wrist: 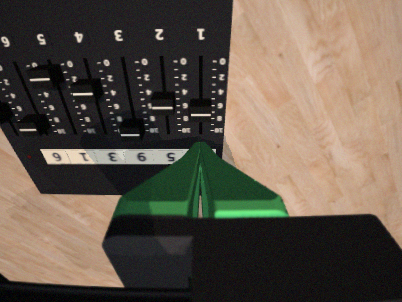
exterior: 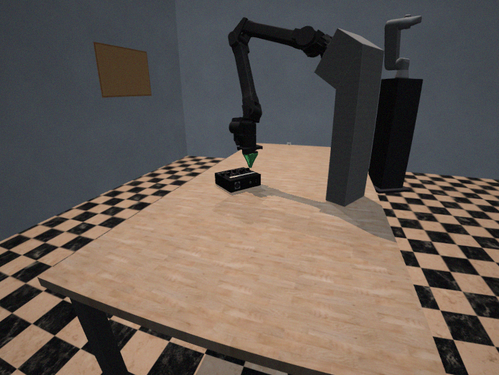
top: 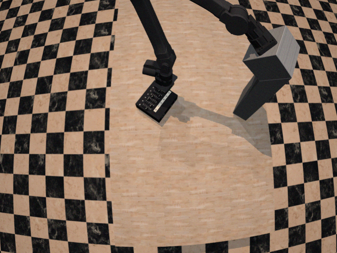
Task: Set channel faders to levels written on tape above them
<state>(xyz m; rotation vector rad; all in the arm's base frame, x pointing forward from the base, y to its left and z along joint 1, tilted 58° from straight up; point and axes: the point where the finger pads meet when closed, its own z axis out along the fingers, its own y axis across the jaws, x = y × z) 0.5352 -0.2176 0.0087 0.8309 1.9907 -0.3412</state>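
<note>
Right now my hand is 3 cm short of the channel 2 fader cap, 2 cm above it and 1 cm to the left of it. Also, from my hand: channel 3 fader cap (4 cm ahead, 2 cm below, 1 cm to the left); channel 4 fader cap (7 cm ahead, 2 cm below); channel 5 fader cap (10 cm ahead, 2 cm below).
</note>
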